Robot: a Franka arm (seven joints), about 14 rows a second.
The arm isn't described. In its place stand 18 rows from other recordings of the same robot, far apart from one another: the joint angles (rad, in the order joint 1, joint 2, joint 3, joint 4, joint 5, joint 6, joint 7), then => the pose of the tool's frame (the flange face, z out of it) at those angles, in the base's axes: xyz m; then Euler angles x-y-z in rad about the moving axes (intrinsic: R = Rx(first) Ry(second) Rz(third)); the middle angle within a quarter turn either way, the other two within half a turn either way.
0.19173, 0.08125, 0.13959, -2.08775, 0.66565, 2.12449, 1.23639 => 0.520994, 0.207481, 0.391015, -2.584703, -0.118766, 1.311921
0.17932, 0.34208, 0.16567, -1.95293, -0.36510, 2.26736, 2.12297 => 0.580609, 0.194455, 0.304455, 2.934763, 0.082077, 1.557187
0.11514, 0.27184, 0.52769, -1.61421, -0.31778, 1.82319, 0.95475 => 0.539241, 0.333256, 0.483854, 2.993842, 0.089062, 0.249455
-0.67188, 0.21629, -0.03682, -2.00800, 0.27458, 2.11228, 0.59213 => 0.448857, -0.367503, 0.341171, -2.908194, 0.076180, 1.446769
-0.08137, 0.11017, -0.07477, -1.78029, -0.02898, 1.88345, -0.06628 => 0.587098, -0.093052, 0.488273, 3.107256, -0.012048, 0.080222
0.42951, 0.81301, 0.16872, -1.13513, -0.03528, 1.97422, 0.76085 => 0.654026, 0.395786, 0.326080, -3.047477, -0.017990, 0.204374
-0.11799, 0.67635, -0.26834, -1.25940, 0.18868, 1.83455, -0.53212 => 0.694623, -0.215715, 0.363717, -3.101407, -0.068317, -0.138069
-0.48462, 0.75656, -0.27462, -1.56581, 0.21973, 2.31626, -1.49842 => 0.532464, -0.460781, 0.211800, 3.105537, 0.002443, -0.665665
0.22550, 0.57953, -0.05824, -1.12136, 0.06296, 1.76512, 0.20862 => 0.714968, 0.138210, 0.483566, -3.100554, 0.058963, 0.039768
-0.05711, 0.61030, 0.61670, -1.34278, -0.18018, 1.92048, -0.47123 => 0.657799, 0.282170, 0.425191, -2.962741, -0.018924, -0.984807
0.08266, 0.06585, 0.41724, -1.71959, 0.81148, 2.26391, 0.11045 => 0.541783, 0.308813, 0.599103, -2.272759, 0.177984, -0.081950
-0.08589, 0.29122, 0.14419, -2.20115, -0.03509, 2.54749, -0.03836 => 0.560645, 0.033007, 0.255702, -3.116978, 0.057042, -0.118676
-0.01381, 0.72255, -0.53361, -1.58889, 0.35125, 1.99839, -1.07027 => 0.605571, -0.291131, 0.238422, -3.071035, -0.192895, -0.411449
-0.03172, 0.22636, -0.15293, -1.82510, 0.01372, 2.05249, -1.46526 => 0.608412, -0.107696, 0.412627, 3.119264, -0.000399, -1.278185
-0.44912, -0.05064, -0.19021, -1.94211, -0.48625, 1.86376, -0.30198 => 0.414809, -0.355197, 0.508253, 2.764307, -0.259463, 0.137565
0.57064, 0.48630, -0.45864, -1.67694, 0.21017, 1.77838, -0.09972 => 0.618206, 0.115308, 0.321070, 3.096409, -0.326425, -0.152455
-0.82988, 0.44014, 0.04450, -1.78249, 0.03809, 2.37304, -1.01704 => 0.470518, -0.473662, 0.324031, 3.065731, 0.138524, -0.195338
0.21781, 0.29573, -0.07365, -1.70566, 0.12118, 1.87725, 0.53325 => 0.620251, 0.102945, 0.409614, -3.065427, -0.133060, 0.436018
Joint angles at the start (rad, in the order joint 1, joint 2, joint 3, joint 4, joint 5, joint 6, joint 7):
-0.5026 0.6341 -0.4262 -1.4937 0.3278 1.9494 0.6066
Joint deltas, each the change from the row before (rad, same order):
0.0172 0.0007 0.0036 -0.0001 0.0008 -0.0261 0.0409
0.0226 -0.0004 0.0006 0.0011 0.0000 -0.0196 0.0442
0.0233 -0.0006 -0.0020 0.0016 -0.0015 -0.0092 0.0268
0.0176 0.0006 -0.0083 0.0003 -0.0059 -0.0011 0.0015
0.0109 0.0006 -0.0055 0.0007 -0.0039 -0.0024 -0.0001
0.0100 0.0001 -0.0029 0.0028 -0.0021 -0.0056 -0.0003
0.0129 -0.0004 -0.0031 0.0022 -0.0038 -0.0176 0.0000
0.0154 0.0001 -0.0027 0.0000 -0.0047 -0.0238 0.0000
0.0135 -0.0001 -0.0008 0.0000 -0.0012 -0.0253 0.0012
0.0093 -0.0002 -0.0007 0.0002 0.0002 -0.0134 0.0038
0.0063 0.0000 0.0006 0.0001 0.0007 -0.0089 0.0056
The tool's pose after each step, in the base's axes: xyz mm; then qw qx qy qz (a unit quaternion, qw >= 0). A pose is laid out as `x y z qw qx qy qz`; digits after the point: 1 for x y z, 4 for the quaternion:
478.0 -499.3 310.7 0.0333 -0.6814 0.7280 0.0680
488.4 -486.3 310.0 0.0325 -0.6735 0.7343 0.0781
498.5 -474.9 310.7 0.0300 -0.6719 0.7355 0.0822
503.3 -469.7 311.4 0.0245 -0.6762 0.7317 0.0824
506.0 -466.5 311.8 0.0210 -0.6792 0.7290 0.0831
509.7 -462.4 313.0 0.0192 -0.6826 0.7257 0.0844
513.5 -455.8 313.4 0.0171 -0.6867 0.7209 0.0918
517.4 -446.9 312.2 0.0146 -0.6913 0.7149 0.1036
521.0 -437.9 310.8 0.0141 -0.6947 0.7097 0.1162
523.8 -432.1 310.3 0.0137 -0.6959 0.7075 0.1226
526.1 -427.6 309.7 0.0137 -0.6959 0.7067 0.1271

